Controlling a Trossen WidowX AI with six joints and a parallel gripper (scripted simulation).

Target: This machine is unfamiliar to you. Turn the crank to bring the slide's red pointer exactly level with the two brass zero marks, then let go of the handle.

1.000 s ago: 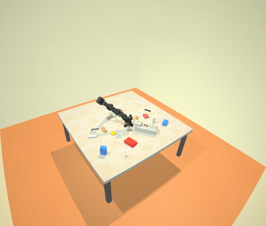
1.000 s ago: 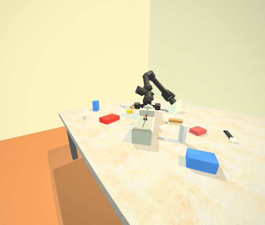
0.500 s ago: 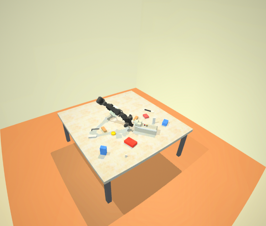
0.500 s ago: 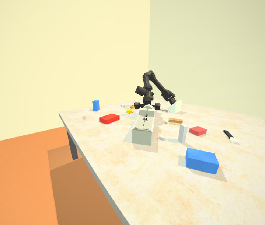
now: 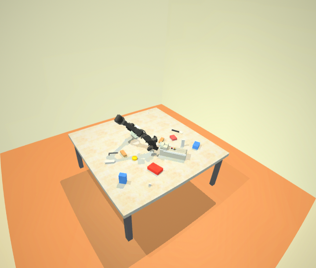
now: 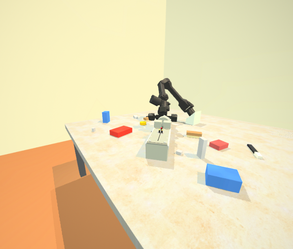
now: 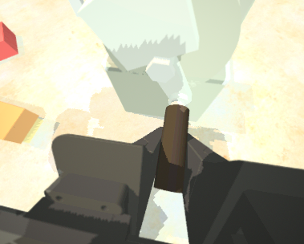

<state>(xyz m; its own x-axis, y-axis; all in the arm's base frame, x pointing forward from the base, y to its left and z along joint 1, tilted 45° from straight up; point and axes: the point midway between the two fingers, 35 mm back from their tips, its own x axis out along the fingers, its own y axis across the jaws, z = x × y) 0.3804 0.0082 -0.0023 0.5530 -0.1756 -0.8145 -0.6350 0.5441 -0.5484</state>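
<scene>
Right now the crank is 40 mm above my gripper tip. Also, from my gripper tip: brown crank handle: 10 mm behind, 10 mm to the right, 30 mm above; red pointer: 100 mm ahead, 100 mm to the left, 50 mm above; yellow disc: 40 mm behind, 240 mm to the right, 30 mm below.
</scene>
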